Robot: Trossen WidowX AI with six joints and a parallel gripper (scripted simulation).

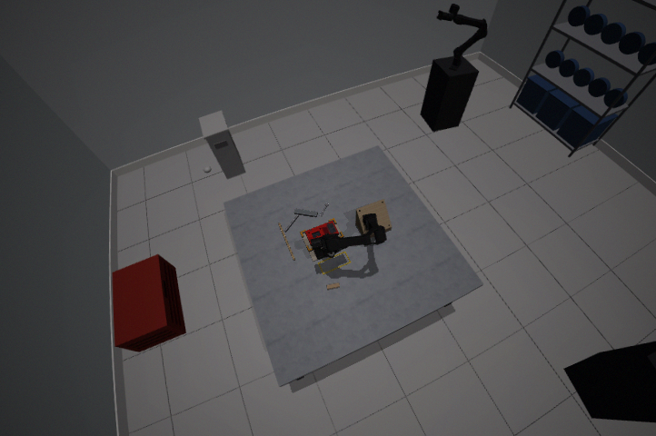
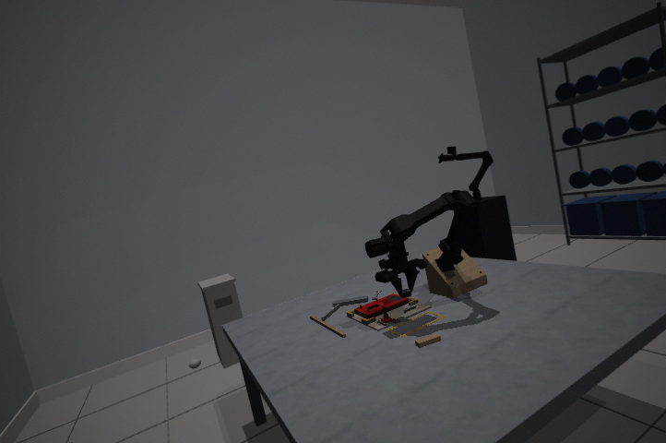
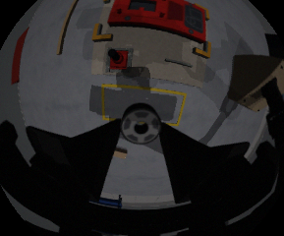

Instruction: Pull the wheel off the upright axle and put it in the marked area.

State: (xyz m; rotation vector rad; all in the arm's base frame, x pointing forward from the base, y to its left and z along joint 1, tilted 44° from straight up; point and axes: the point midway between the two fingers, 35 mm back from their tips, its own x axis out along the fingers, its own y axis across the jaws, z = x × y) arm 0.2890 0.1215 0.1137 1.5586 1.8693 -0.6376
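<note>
Now: gripper tip right at the wheel. The rest, counted from my gripper tip: small wooden block 160 mm to the left, 100 mm below, 40 mm ahead; then wooden strip 250 mm ahead, 230 mm to the right, 100 mm below; then upright axle 80 mm to the right, 70 mm below, 60 mm ahead.
</note>
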